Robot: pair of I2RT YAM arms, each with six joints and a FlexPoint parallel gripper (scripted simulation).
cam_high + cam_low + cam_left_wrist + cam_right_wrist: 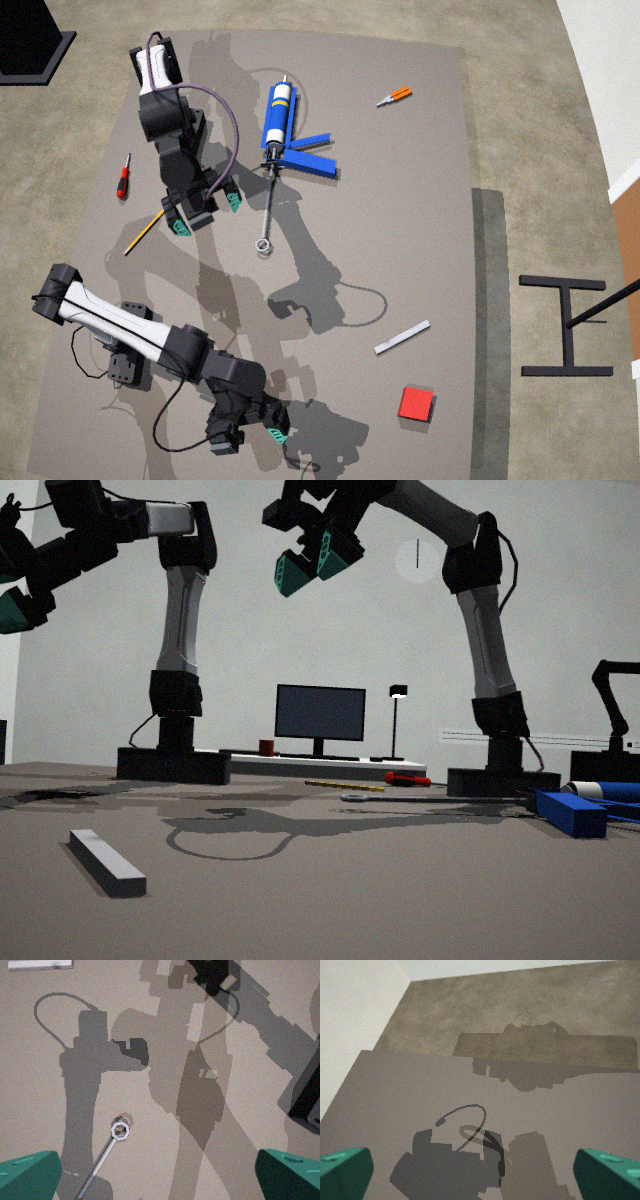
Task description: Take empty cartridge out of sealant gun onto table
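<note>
My left hand is 3 cm short of the white-and-blue cartridge, 52 cm to the right of it and 29 cm above it. Also, from my left hand: grey bar 43 cm ahead, 10 cm to the right, 31 cm below; pencil 27 cm behind, 8 cm to the left, 31 cm below; blue sealant gun 7 cm ahead, 34 cm to the left, 29 cm below.
</note>
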